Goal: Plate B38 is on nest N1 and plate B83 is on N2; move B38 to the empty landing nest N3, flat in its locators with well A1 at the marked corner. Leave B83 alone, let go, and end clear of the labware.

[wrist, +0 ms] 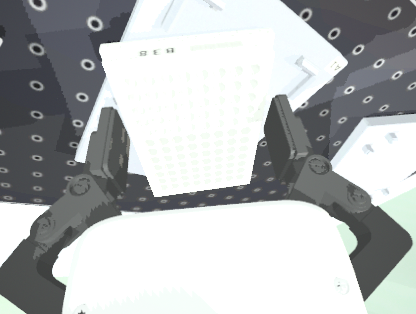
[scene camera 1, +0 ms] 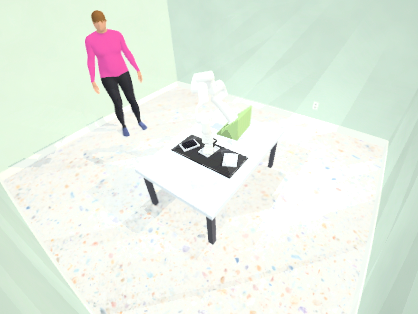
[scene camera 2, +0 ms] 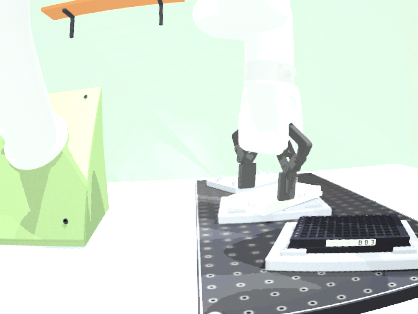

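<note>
White plate B38 (scene camera 2: 307,196) (wrist: 195,115) lies over the middle white nest (scene camera 2: 240,216) (wrist: 300,42). It is turned at an angle to this nest, with a corner locator and the printed A1 corner showing outside it in the wrist view; the nest's number is not readable. Whether the plate is also tilted is hard to tell. My gripper (scene camera 2: 266,191) (wrist: 196,117) is open, its fingers low on either side of B38. Black plate B83 (scene camera 1: 189,143) (scene camera 2: 350,232) sits on the nearest nest (scene camera 2: 325,262) in scene camera 2. Another white nest (scene camera 2: 220,185) (wrist: 375,150), with small pegs, bears no plate.
The nests stand on a black perforated board (scene camera 1: 215,161) (scene camera 2: 230,280) on the white table (scene camera 1: 200,187). A green angular block (scene camera 1: 242,124) (scene camera 2: 50,210) stands by the arm's base. A person (scene camera 1: 111,55) stands beyond the table, and an orange shelf (scene camera 2: 115,7) hangs on the wall.
</note>
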